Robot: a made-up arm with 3 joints. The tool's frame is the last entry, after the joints. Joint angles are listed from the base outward. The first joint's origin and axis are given. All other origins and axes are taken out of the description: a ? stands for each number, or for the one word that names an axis. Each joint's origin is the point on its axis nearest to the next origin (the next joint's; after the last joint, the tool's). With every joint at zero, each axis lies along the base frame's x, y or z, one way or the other. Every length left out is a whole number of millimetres.
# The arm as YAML. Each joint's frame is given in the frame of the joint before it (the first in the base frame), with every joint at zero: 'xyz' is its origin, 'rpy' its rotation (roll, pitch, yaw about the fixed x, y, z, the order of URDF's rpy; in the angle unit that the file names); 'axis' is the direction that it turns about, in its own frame. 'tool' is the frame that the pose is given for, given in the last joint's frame.
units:
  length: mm
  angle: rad
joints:
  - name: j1
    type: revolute
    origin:
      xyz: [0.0, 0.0, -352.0]
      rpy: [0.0, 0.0, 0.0]
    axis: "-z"
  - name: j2
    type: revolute
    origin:
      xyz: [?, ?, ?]
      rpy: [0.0, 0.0, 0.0]
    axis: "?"
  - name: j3
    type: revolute
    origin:
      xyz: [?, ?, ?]
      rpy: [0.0, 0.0, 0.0]
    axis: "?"
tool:
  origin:
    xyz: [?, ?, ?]
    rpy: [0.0, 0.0, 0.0]
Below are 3 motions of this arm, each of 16 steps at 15 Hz.
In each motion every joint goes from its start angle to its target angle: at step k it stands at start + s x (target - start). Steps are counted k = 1, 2, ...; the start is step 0. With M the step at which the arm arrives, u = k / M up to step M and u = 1 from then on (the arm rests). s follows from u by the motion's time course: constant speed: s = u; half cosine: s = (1 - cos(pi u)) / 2; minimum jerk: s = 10 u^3 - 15 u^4 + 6 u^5.
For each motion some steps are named. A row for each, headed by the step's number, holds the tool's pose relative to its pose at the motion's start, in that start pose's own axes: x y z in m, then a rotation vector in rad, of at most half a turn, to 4 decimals.
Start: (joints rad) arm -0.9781 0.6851 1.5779
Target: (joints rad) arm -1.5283 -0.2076 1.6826
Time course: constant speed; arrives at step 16
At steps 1, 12, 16:
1: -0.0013 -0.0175 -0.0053 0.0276 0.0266 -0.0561
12: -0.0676 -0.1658 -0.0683 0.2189 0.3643 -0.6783
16: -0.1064 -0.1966 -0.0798 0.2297 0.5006 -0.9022

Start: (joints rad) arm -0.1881 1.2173 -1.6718
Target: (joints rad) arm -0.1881 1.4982 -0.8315
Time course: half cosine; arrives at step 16
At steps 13, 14, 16:
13: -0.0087 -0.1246 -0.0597 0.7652 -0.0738 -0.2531
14: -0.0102 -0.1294 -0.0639 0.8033 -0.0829 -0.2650
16: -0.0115 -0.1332 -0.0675 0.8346 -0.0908 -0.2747

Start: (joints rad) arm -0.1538 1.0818 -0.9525
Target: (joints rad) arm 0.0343 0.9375 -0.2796
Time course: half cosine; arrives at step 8
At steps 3, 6, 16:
3: -0.0011 -0.0169 -0.0128 0.1570 0.0508 0.0146
6: -0.0056 -0.0451 -0.0424 0.4364 0.1496 0.0098
16: -0.0079 -0.0520 -0.0517 0.5118 0.1771 0.0014

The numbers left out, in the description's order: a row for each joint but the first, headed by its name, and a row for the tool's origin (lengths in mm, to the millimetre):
j2: xyz -100.0 -110.0 0.0, axis -y
j3: xyz 218.0 0.0 -89.0, axis +x
tool: xyz 0.0 -32.0 113.0

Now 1 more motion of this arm.
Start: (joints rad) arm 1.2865 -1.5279 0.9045
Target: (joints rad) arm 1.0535 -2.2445 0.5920
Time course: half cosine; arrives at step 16
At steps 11, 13, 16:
11: -0.0416 -0.0512 -0.0109 -0.4152 0.3659 -0.4250
13: -0.0527 -0.0594 -0.0100 -0.4842 0.4346 -0.4994
16: -0.0600 -0.0641 -0.0091 -0.5251 0.4772 -0.5448

